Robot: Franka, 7 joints.
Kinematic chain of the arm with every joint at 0, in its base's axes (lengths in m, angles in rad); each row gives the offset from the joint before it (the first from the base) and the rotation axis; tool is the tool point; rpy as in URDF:
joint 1: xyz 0 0 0.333 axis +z
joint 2: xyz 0 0 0 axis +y
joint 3: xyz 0 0 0.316 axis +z
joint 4: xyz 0.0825 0 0 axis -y
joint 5: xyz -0.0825 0 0.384 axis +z
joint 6: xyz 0 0 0 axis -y
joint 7: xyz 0.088 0 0 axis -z
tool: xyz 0 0 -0.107 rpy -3.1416 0 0
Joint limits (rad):
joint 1: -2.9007..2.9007
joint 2: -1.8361..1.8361
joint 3: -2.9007..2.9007
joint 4: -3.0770..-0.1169
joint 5: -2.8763..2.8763
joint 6: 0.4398..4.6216
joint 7: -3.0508..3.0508
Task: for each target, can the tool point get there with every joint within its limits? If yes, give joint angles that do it. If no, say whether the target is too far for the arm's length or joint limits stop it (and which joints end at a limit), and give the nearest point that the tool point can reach.
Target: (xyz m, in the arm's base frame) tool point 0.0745 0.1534 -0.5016
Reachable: no: joint limits stop it (at a limit: joint 2) | nearest point 0.0854 0.1758 -0.3534 | short by 0.150 m
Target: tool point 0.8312 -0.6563 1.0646
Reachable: no: too far | nearest point 0.5540 -0.4374 0.8206 | short by 0.429 m
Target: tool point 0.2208 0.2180 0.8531
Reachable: yes | joints -0.6987 -0.7411 0.8148 -1.3452 -0.4425 0.9871 2.5638
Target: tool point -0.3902 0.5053 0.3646
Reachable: yes | joints -0.2072 -1.2163 1.6090 -1.2070 1.1070 0.7690 -2.0166
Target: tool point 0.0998 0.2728 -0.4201
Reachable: no: joint limits stop it (at a limit: joint 2) | nearest point 0.0996 0.2721 -0.3607 | short by 0.059 m
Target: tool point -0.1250 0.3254 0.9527
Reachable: yes | joints -0.9072 -1.1916 0.4109 -1.4842 0.6818 3.9757 1.8462
